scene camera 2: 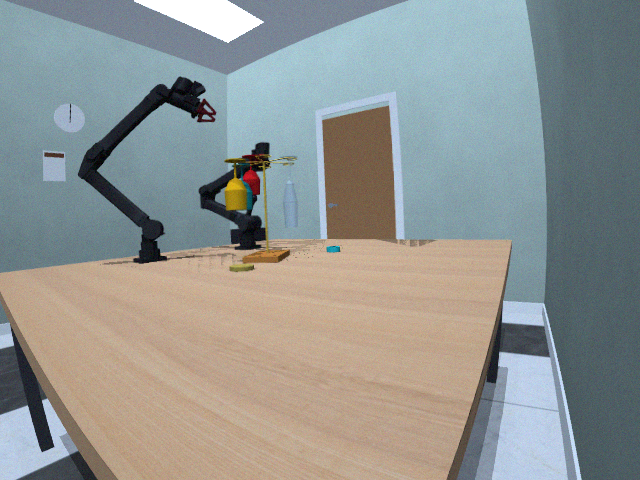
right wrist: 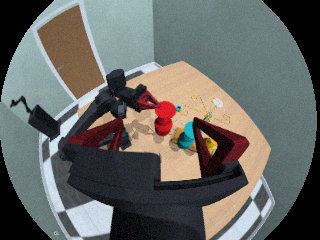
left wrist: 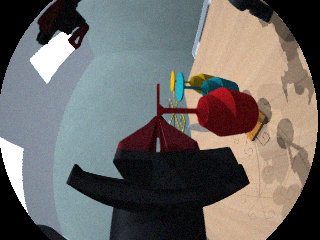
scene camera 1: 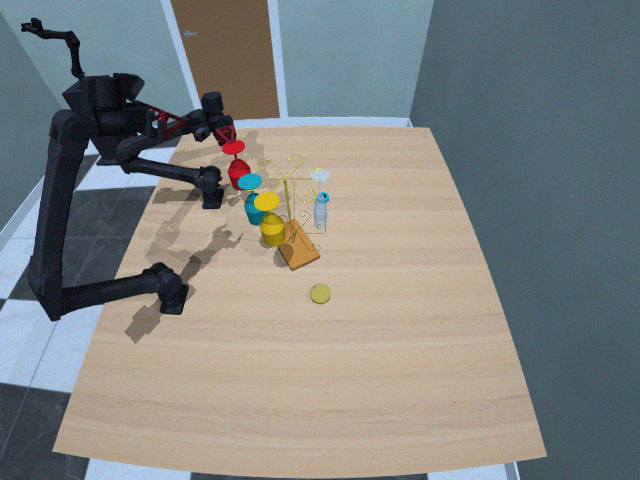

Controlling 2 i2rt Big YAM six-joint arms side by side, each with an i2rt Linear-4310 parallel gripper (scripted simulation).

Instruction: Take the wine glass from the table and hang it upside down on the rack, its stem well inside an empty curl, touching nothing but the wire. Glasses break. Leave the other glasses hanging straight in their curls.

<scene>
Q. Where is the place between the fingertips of the right gripper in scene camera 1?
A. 174, 117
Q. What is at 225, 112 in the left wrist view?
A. A red wine glass.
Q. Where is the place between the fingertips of the right gripper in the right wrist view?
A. At 157, 121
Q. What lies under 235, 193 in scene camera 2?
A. A yellow glass.
</scene>
